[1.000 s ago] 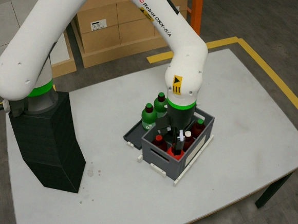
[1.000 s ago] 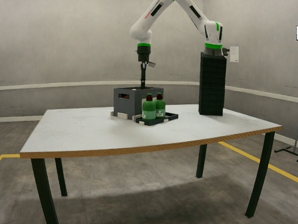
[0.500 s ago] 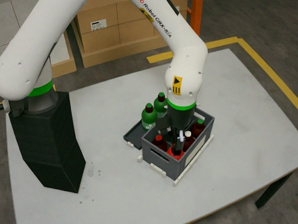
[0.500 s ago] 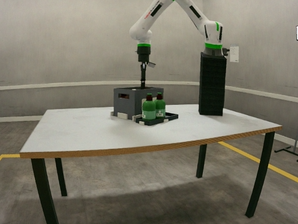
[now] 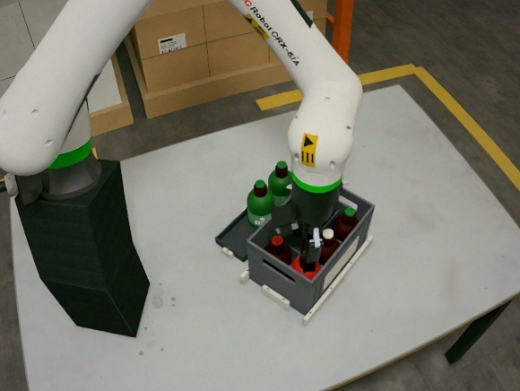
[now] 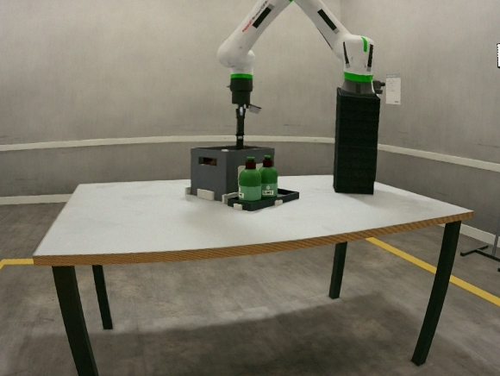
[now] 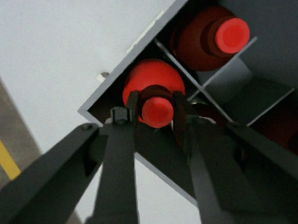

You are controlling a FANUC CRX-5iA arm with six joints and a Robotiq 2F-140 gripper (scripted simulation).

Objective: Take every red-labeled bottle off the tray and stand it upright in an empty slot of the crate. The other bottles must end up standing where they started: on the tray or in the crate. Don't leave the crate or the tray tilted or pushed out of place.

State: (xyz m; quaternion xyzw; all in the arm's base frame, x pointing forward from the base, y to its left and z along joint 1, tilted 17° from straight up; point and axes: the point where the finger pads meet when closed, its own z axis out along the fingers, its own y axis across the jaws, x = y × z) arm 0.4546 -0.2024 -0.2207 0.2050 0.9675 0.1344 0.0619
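Right now my hand is 8 cm above the red-labeled bottle. Also, from my hand: dark tray (25 cm to the left, 17 cm below, 2 cm ahead); grey crate (10 cm below, 8 cm to the left, 6 cm ahead).
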